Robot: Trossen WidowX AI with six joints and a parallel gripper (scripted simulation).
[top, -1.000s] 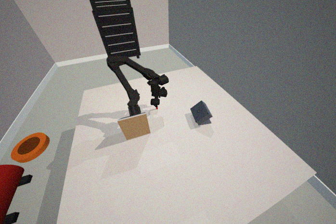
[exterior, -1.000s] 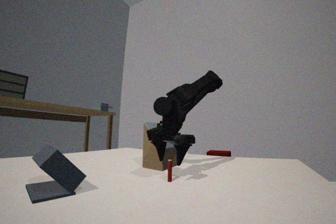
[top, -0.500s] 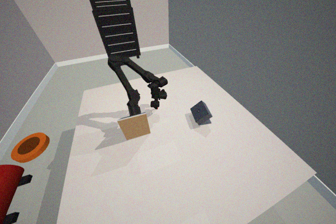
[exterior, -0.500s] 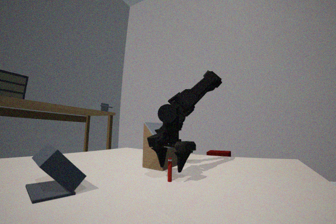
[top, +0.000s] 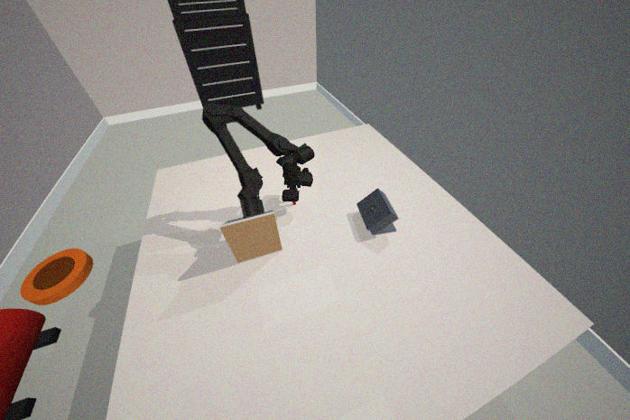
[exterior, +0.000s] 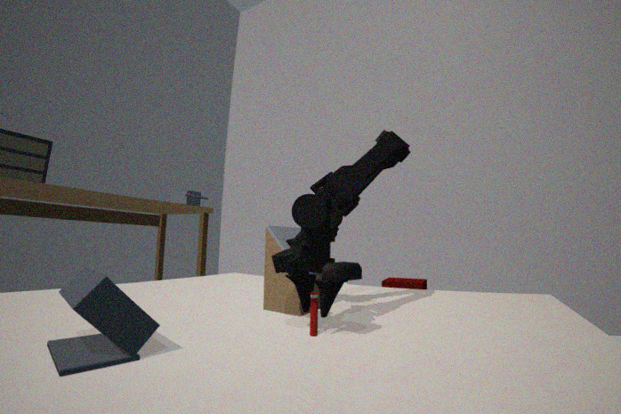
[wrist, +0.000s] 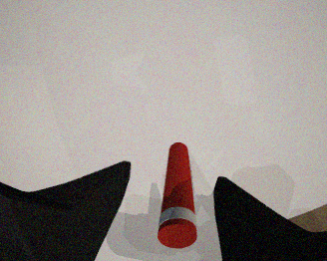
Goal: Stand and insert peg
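Right now the dark sloped panel is 26 cm ahead of my gripper tip, 23 cm to the right of it and 2 cm above it. The rest, counted from my gripper tip: red peg 2 cm above.
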